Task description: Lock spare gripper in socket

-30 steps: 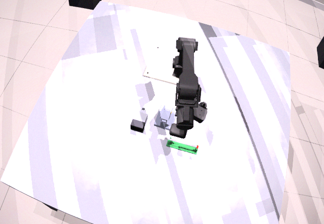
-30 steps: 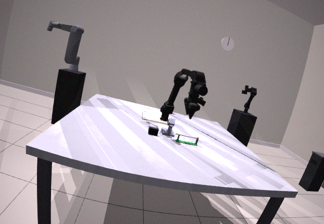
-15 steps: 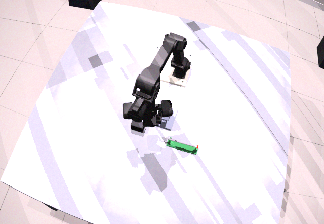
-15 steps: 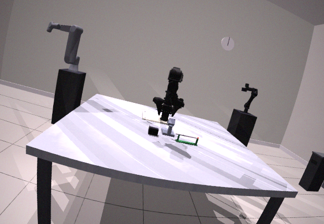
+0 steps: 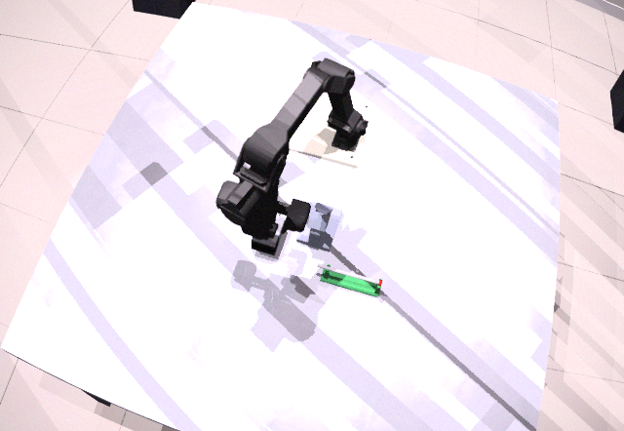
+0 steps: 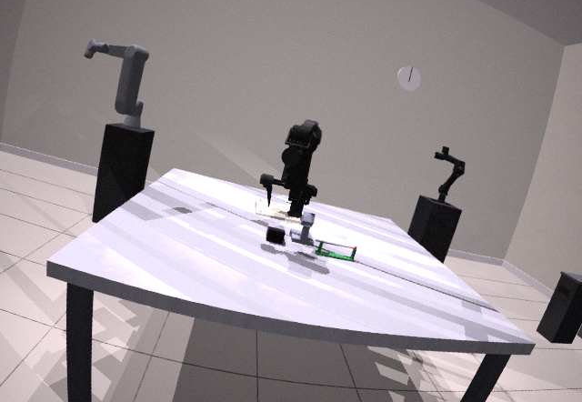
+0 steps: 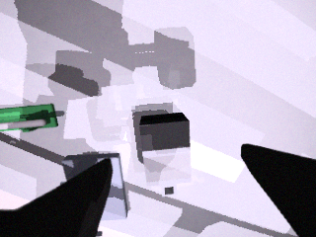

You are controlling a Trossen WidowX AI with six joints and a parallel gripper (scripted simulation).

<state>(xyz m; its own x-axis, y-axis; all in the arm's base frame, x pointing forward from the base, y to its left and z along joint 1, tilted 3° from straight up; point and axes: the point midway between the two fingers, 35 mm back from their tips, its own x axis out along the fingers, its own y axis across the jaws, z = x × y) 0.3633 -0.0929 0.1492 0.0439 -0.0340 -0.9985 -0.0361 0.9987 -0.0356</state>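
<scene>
My gripper tip is now 10 cm above the spare gripper and 5 cm past it. From my gripper tip the other things lie so: grey mount 11 cm to the left, 9 cm behind, 6 cm below; green cradle 22 cm to the left, 9 cm below, 1 cm ahead.
</scene>
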